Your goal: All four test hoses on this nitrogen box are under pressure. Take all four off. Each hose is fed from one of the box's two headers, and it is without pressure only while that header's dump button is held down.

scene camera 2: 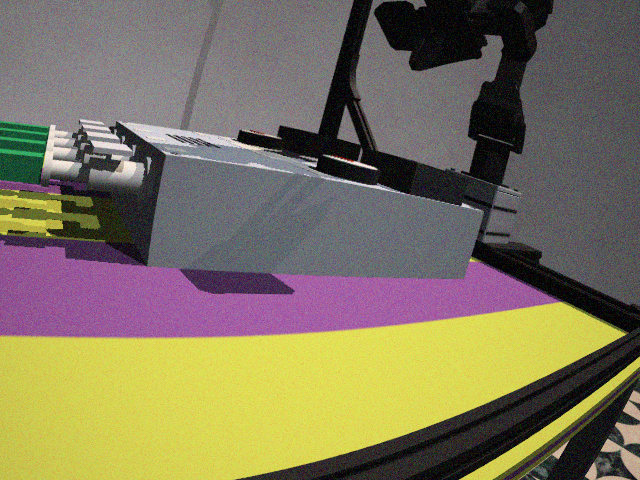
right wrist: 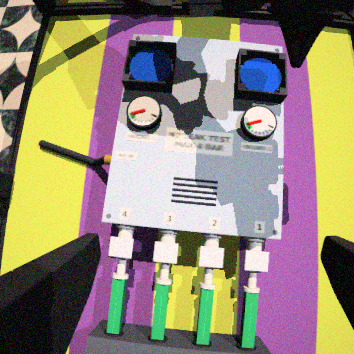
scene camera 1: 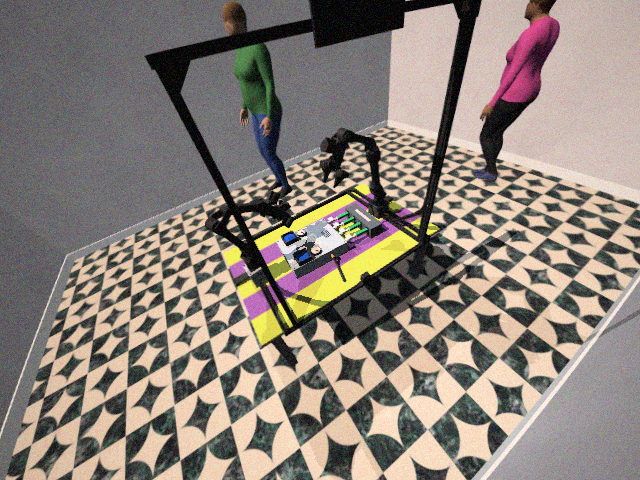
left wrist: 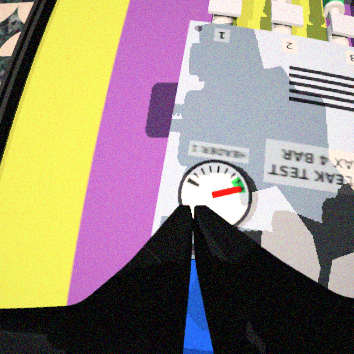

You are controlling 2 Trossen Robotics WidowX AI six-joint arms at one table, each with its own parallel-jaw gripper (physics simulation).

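Frame: origin at the left arm's base, x ahead, y left, z up, level; metres.
Where they show: left gripper, between the fingertips: (scene camera 2: 413, 67) (right wrist: 294, 66) (left wrist: 190, 216); right gripper, between the fingertips: (right wrist: 212, 246) (scene camera 1: 329, 185); left arm's base, origin of its link: (scene camera 2: 485, 181) (scene camera 1: 253, 265); right arm's base, origin of its link: (scene camera 1: 378, 202).
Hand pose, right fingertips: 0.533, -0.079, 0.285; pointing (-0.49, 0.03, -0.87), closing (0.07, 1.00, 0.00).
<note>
Each offset is from my right fingertips to the centre of the thing, as dx, dy, dz. "spot": to the spot under its first point.
The nitrogen box (right wrist: 142, 185) (scene camera 2: 310, 232) lies on the table. Four green hoses, including hose 1 @[spot: +0.137, +0.086, -0.333] (right wrist: 250, 320) and hose 4 @[spot: +0.105, -0.120, -0.332] (right wrist: 116, 306), sit in line with white connectors at its numbered ports. Needles of the header 1 gauge @[spot: -0.169, +0.130, -0.302] (left wrist: 205, 185) (right wrist: 259, 129) and the other gauge @[spot: -0.192, -0.063, -0.302] (right wrist: 144, 117) point at green marks. The blue dump button at the right (right wrist: 261, 75) and the one at the left (right wrist: 151, 66) sit in black housings. My left gripper (left wrist: 190, 216) (scene camera 1: 289, 223) is shut and empty above the header 1 side, covering most of that button. My right gripper (right wrist: 212, 246) (scene camera 1: 332, 180) is open and empty, above the hoses.
A dark grey hose block @[spot: +0.165, -0.031, -0.324] (right wrist: 175, 345) stands at the hose ends. A black supply line @[spot: -0.167, -0.230, -0.384] (right wrist: 65, 152) leaves the box's side by an orange fitting. Black frame posts (scene camera 1: 447, 124) rise around the table. Two people stand beyond it.
</note>
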